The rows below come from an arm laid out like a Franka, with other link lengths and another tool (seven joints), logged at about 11 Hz.
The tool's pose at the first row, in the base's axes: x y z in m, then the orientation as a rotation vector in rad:
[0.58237, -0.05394, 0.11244, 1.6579, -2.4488, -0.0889]
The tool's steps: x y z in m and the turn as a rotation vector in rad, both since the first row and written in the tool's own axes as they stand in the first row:
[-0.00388, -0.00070, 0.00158, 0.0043, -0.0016, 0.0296]
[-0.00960, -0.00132, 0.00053, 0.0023, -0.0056, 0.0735]
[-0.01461, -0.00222, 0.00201, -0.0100, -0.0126, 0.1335]
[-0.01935, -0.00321, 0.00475, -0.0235, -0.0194, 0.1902]
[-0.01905, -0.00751, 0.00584, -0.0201, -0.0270, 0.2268]
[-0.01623, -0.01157, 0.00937, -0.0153, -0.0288, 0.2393]
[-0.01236, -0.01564, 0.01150, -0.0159, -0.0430, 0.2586]
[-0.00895, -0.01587, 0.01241, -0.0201, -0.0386, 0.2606]
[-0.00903, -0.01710, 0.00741, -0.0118, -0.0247, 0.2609]
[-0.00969, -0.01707, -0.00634, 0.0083, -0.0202, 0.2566]
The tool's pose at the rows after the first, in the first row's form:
[0.58412, -0.05070, 0.11033, 1.6233, -2.4755, -0.0810]
[0.58694, -0.04558, 0.11059, 1.5686, -2.5117, -0.0808]
[0.58930, -0.04136, 0.10842, 1.4894, -2.5560, -0.0933]
[0.59141, -0.03749, 0.10502, 1.4128, -2.5950, -0.1074]
[0.59503, -0.03944, 0.10334, 1.3682, -2.6273, -0.1047]
[0.59708, -0.04376, 0.09959, 1.3539, -2.6393, -0.0986]
[0.59901, -0.04898, 0.09734, 1.3318, -2.6625, -0.1087]
[0.59782, -0.05227, 0.09681, 1.3265, -2.6584, -0.1098]
[0.59990, -0.05239, 0.10152, 1.3254, -2.6521, -0.0878]
[0.60264, -0.05105, 0.11494, 1.3370, -2.6555, -0.0603]

